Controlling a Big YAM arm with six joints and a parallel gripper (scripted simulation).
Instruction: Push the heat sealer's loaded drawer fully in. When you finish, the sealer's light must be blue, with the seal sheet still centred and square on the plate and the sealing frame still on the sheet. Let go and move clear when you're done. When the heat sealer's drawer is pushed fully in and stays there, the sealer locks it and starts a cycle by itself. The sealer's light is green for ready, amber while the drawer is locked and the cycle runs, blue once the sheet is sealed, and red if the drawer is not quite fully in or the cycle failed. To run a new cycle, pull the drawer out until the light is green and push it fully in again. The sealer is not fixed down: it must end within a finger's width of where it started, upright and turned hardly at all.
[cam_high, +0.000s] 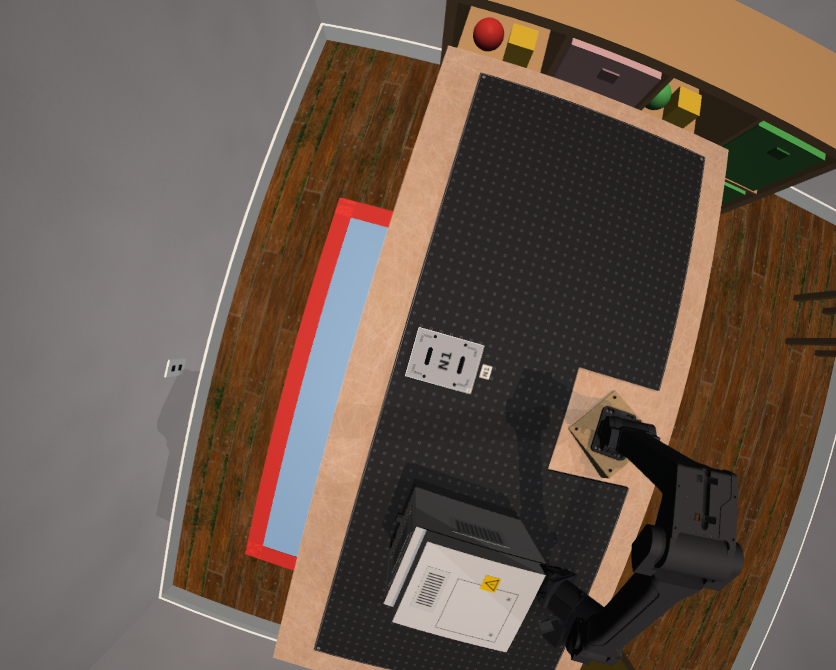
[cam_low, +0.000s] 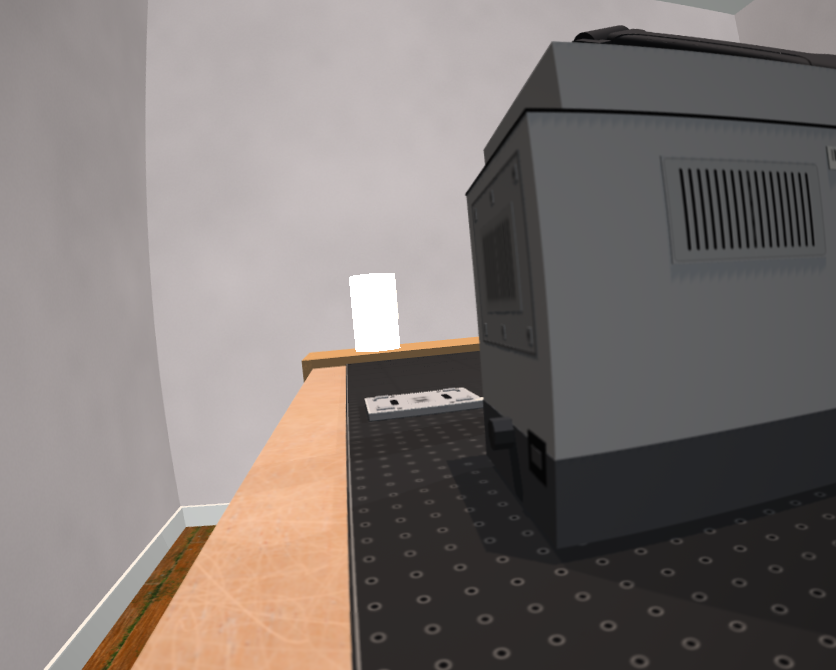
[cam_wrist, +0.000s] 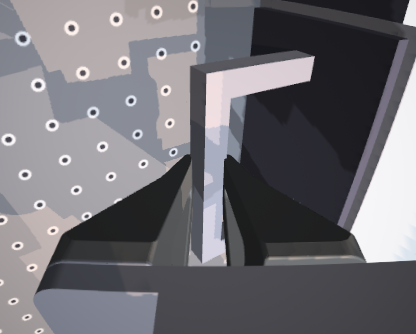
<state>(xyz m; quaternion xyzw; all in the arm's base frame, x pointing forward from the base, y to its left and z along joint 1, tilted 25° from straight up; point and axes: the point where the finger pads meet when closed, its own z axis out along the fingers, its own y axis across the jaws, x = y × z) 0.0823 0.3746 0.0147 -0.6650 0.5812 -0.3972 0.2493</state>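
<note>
The plate lies 130 mm ahead of my hand.
</note>
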